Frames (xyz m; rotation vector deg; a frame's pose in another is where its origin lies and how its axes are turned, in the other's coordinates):
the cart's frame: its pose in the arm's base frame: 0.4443 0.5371 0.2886 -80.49 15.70 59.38
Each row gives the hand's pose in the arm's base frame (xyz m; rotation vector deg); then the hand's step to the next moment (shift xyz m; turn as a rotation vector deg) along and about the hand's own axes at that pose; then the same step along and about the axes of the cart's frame.
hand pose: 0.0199 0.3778 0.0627 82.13 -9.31 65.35
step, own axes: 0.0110 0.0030 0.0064 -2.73 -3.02 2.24
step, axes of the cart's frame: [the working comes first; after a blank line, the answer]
step, axes of the arm's base frame: 0.0069 -0.0004 0.0111 1.87 -2.46 -3.47

-0.0042 -0.0124 -0.0007 2.45 1.38 -3.70
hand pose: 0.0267 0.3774 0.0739 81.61 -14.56 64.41
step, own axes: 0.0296 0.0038 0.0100 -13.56 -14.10 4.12
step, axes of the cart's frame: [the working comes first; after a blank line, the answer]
step, axes of the arm's base frame: 0.0168 0.0041 0.0263 5.38 -6.43 -18.15

-0.0076 -0.0305 0.0025 13.14 9.36 -11.81
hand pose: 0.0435 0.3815 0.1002 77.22 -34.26 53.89
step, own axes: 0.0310 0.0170 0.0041 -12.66 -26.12 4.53
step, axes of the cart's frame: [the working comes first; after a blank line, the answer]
step, axes of the arm's base frame: 0.0025 0.0021 0.0354 16.00 -6.16 -23.85

-0.0228 -0.0260 0.0085 23.25 5.47 -17.11
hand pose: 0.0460 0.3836 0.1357 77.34 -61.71 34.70
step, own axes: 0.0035 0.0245 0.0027 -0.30 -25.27 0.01
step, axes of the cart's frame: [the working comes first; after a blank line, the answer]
step, axes of the arm's base frame: -0.0204 0.0010 0.0142 21.73 -4.46 -12.10

-0.0211 0.0050 0.0122 18.85 -6.84 -15.38
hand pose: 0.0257 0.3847 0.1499 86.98 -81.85 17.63
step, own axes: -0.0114 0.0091 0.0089 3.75 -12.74 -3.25
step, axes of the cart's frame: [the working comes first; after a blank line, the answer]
step, axes of the arm's base frame: -0.0147 0.0018 -0.0084 13.40 -2.14 -1.65

-0.0015 0.0160 0.0058 7.76 -8.22 -7.68
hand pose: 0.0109 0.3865 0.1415 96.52 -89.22 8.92
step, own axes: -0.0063 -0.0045 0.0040 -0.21 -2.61 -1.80
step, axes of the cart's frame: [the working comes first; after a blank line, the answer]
step, axes of the arm's base frame: 0.0008 0.0020 -0.0085 3.00 1.03 -0.17

0.0073 0.0048 -0.0004 2.24 -2.23 -0.34
